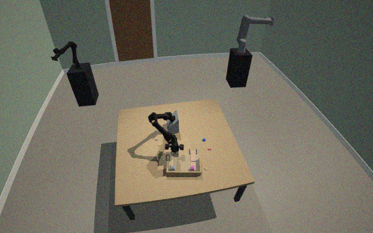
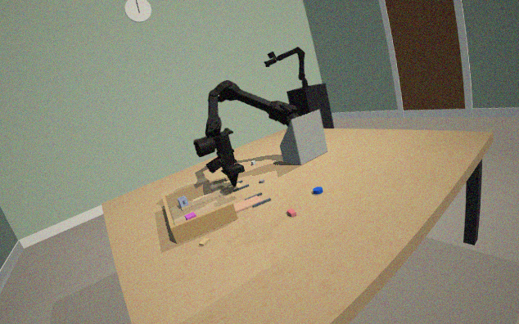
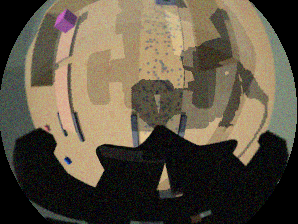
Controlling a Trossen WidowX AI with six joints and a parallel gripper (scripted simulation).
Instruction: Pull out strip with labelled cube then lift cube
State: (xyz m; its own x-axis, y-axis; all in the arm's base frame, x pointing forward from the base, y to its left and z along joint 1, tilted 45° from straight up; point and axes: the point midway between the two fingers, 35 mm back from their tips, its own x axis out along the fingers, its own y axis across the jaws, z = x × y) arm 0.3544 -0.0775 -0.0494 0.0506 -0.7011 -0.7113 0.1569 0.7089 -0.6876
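The labelled cube is 20 cm ahead of my gripper tip, 4 cm to the right of it and 2 cm above it. Also, from my gripper tip: pink strip 7 cm ahead, 18 cm to the left; blue disc 13 cm behind, 33 cm to the left; white piece 20 cm behind, 18 cm to the right.
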